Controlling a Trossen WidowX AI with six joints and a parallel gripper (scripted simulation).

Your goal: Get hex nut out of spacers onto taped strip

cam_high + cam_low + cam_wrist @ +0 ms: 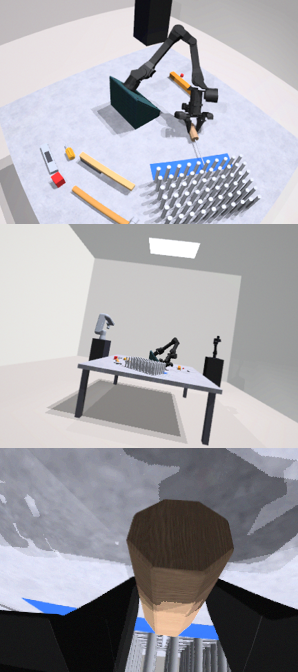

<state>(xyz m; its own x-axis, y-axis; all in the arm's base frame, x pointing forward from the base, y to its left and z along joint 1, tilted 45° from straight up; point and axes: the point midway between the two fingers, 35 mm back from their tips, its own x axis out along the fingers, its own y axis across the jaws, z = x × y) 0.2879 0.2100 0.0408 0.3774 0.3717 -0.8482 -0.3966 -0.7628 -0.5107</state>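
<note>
Right now my gripper tip is 9 cm short of the wooden-handled screwdriver and 4 cm to the left of it. Round my gripper tip: thin metal piece (33 cm to the left, 22 cm behind, 1 cm below); orange bar (32 cm behind, 21 cm to the left); blue strip (14 cm ahead, 11 cm to the right, 2 cm below).
</note>
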